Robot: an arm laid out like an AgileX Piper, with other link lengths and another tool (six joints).
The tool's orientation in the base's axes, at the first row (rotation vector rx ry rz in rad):
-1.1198, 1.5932, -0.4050
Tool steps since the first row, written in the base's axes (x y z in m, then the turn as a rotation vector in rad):
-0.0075, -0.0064, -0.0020, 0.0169, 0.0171, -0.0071
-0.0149, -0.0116, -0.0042, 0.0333, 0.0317, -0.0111
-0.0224, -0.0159, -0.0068, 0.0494, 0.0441, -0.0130
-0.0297, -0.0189, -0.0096, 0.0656, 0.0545, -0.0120
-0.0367, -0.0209, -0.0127, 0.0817, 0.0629, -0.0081
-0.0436, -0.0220, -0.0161, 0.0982, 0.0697, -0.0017
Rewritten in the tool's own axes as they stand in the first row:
0.0061, 0.0017, -0.0078, -0.0093, 0.0062, 0.0224
0.0113, 0.0040, -0.0152, -0.0183, 0.0091, 0.0426
0.0160, 0.0072, -0.0222, -0.0268, 0.0094, 0.0612
0.0198, 0.0111, -0.0286, -0.0353, 0.0066, 0.0783
0.0229, 0.0155, -0.0343, -0.0437, 0.0006, 0.0937
0.0255, 0.0206, -0.0396, -0.0523, -0.0082, 0.1082

